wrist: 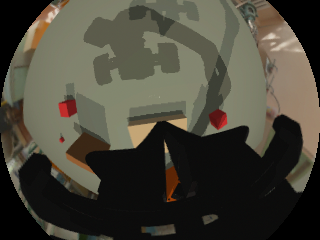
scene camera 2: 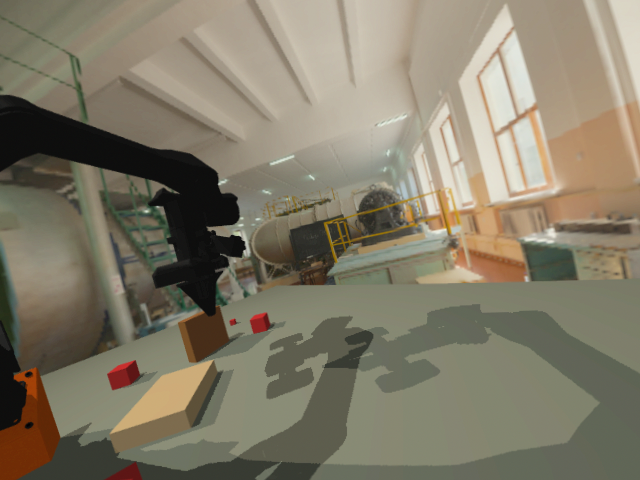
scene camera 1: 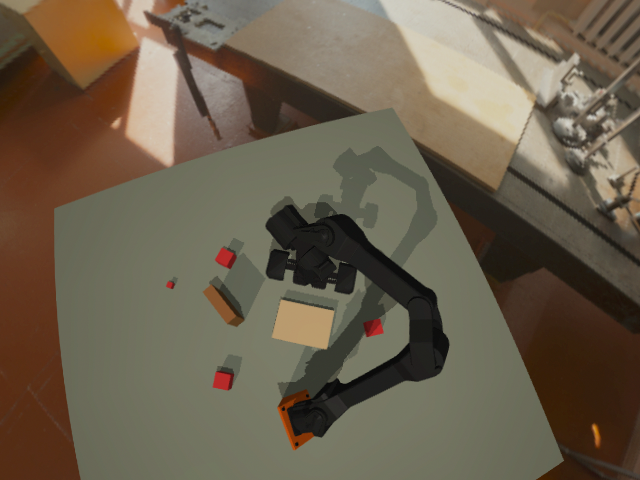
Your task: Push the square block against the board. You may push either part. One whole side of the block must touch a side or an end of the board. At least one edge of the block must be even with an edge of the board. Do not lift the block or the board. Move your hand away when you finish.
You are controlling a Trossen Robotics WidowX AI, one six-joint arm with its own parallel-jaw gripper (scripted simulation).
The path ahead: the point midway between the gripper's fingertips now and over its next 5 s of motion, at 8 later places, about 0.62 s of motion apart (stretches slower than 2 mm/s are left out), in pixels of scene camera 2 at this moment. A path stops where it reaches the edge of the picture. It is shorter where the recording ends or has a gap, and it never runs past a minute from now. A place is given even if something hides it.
My gripper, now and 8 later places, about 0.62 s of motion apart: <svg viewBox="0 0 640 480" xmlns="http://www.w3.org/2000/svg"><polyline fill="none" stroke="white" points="212,315 213,308 210,301 202,299 191,302 192,317 197,321 204,321 203,320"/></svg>
